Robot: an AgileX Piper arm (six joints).
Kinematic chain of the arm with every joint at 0, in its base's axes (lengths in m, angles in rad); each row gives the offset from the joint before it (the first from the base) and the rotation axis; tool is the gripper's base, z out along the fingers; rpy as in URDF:
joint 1: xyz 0 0 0.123 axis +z
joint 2: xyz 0 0 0 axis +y
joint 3: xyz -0.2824 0 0.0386 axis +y
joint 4: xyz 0.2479 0 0.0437 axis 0.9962 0 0.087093
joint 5: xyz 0 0 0 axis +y
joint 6: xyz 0.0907 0 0.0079 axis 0.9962 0 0.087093
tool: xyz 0 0 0 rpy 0 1.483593 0
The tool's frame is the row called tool.
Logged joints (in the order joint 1, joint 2, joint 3, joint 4, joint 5, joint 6), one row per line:
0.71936 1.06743 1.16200 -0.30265 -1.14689 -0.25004
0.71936 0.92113 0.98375 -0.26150 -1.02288 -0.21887
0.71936 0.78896 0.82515 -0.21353 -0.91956 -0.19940
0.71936 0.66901 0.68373 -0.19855 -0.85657 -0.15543
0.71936 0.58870 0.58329 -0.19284 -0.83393 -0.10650
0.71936 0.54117 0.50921 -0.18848 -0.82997 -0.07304
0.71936 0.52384 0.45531 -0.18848 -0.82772 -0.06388
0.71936 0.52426 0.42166 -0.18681 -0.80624 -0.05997
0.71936 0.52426 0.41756 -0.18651 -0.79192 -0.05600
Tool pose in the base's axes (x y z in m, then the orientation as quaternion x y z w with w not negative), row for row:
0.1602 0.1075 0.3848 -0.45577 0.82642 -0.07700 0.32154
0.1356 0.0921 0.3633 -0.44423 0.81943 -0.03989 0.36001
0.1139 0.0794 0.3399 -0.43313 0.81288 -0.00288 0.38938
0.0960 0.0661 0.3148 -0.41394 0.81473 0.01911 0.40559
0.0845 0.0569 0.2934 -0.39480 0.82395 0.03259 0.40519
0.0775 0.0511 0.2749 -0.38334 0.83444 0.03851 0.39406
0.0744 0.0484 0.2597 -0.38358 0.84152 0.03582 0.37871
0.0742 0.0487 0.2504 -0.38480 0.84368 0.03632 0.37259
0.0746 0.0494 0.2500 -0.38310 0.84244 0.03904 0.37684
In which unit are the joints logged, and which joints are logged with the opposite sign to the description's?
The joints are logged in radians. Opposite sign: joint 3, joint 5.
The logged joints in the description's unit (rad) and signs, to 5 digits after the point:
0.71936 1.06743 -1.16200 -0.30265 1.14689 -0.25004
0.71936 0.92113 -0.98375 -0.26150 1.02288 -0.21887
0.71936 0.78896 -0.82515 -0.21353 0.91956 -0.19940
0.71936 0.66901 -0.68373 -0.19855 0.85657 -0.15543
0.71936 0.58870 -0.58329 -0.19284 0.83393 -0.10650
0.71936 0.54117 -0.50921 -0.18848 0.82997 -0.07304
0.71936 0.52384 -0.45531 -0.18848 0.82772 -0.06388
0.71936 0.52426 -0.42166 -0.18681 0.80624 -0.05997
0.71936 0.52426 -0.41756 -0.18651 0.79192 -0.05600

